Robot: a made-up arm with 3 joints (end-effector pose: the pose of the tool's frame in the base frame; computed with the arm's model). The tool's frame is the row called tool.
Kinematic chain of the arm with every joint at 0, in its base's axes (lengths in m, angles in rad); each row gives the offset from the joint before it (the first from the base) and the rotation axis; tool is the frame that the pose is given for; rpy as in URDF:
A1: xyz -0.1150 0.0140 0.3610 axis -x
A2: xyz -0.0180 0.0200 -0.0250 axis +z
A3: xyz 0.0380 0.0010 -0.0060 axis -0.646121 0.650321 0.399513
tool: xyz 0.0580 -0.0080 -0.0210 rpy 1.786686 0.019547 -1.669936
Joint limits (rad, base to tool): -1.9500..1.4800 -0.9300..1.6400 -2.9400..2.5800
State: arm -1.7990 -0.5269 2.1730
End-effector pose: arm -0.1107 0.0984 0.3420 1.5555 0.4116 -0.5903
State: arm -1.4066 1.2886 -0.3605
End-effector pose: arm -0.0942 0.0721 0.4638 -2.7170 -0.1826 0.7811
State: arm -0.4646 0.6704 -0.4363
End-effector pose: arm -0.0478 0.0941 0.3584 2.3085 -0.7577 -1.3509
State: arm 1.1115 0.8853 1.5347
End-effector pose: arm -0.0773 -0.0374 0.2755 -0.5629 -0.1226 0.5891
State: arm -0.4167 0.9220 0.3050
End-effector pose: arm -0.0734 0.1212 0.3409 1.8778 -0.5693 -0.4765
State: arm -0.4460 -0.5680 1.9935
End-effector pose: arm -0.1080 0.0164 0.2725 0.3216 -0.1465 -0.8049
